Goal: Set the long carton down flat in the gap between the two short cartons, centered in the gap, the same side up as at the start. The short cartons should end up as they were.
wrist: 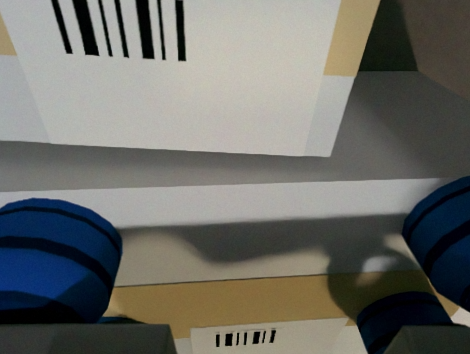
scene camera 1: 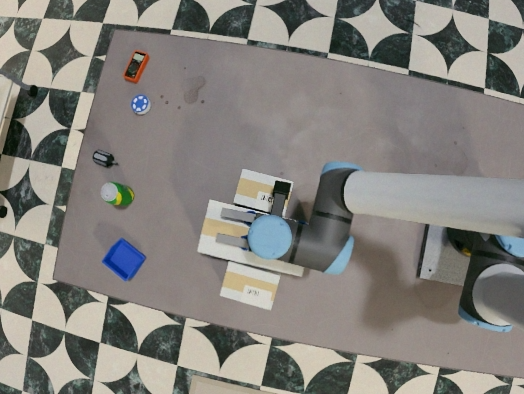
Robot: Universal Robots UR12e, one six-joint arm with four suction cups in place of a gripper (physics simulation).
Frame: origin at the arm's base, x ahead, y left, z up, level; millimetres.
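Where they show: hand at its tool point: [wrist: 261, 266].
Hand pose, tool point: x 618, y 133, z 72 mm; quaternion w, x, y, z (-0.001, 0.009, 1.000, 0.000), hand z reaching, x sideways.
After its pixels a point has its place.
The long carton [scene camera 1: 212, 228] {y 145, x 788, z 96 mm} [wrist: 225, 300] {y 142, x 634, z 82 mm} is white with a tan band and a barcode label facing up. My suction gripper [scene camera 1: 274, 236] {y 133, x 618, z 72 mm} [wrist: 260, 255] {y 133, x 618, z 72 mm} is over its middle and right part, its blue cups on the top face, shut on it. The long carton lies over the gap between the short cartons. One short carton [scene camera 1: 252, 190] {y 18, x 700, z 72 mm} [wrist: 225, 100] {y 53, x 631, z 72 mm} is at its upper side, partly under the arm's black camera. The other short carton [scene camera 1: 250, 285] {y 284, x 655, z 73 mm} is at its lower side, label up. In the wrist view their facing edges are not parallel. The cup contacts and any clearance underneath are hidden.
On the mat's left side are an orange multimeter [scene camera 1: 136, 66] {y -336, x 1180, z -4 mm}, a blue-and-white disc [scene camera 1: 140, 104] {y -203, x 1128, z -1 mm}, a small black object [scene camera 1: 104, 158] {y -4, x 1205, z 10 mm}, a green can [scene camera 1: 118, 194] {y 102, x 1093, z 84 mm} and a blue tray [scene camera 1: 124, 260] {y 308, x 1078, z -21 mm}. The arm reaches in from the right, where its base plate [scene camera 1: 442, 265] {y 134, x 87, z 0 mm} stands.
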